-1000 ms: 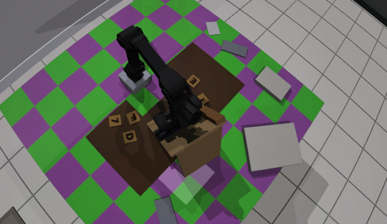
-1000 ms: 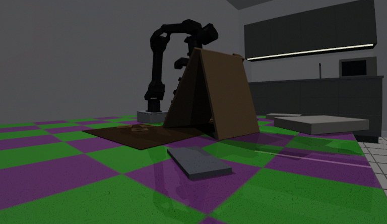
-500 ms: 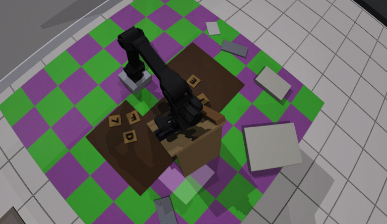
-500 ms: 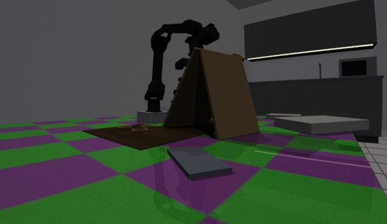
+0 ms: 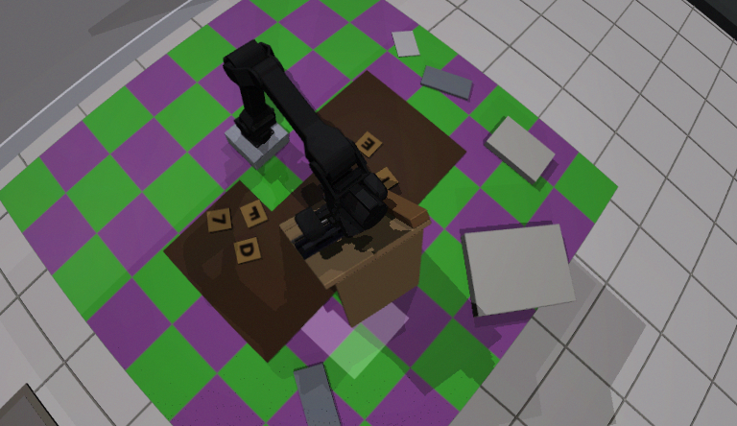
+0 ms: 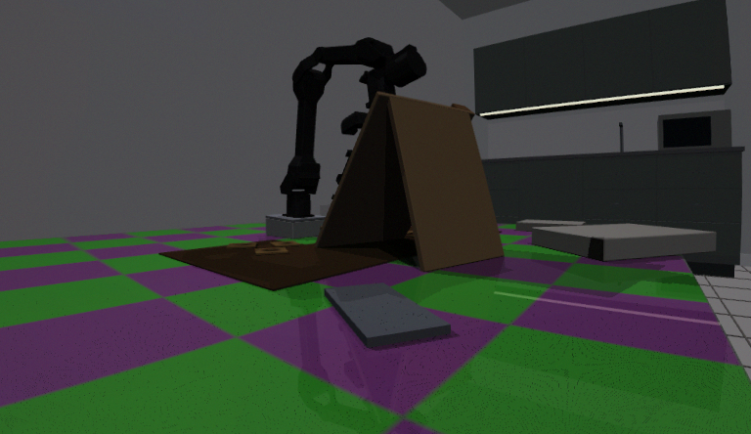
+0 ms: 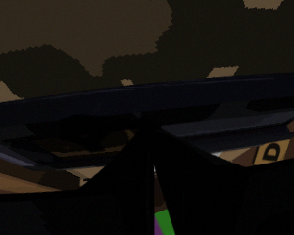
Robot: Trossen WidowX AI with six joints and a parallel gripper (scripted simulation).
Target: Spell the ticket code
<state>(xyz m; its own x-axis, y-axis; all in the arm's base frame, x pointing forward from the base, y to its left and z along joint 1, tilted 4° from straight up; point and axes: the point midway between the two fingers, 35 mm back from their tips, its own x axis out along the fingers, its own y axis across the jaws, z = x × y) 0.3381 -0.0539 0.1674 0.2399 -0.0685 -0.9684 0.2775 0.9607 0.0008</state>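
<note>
Now: the white ticket 9 cm below my gripper tip, 7 cm behind it and 2 cm to the right of it. Also, from my gripper tip: brown mat 16 cm below, 15 cm behind, 5 cm to the left; letter tile 3 cm to the left, 1 cm ahead; pale card 61 cm to the left, 28 cm behind, 16 cm below.
</note>
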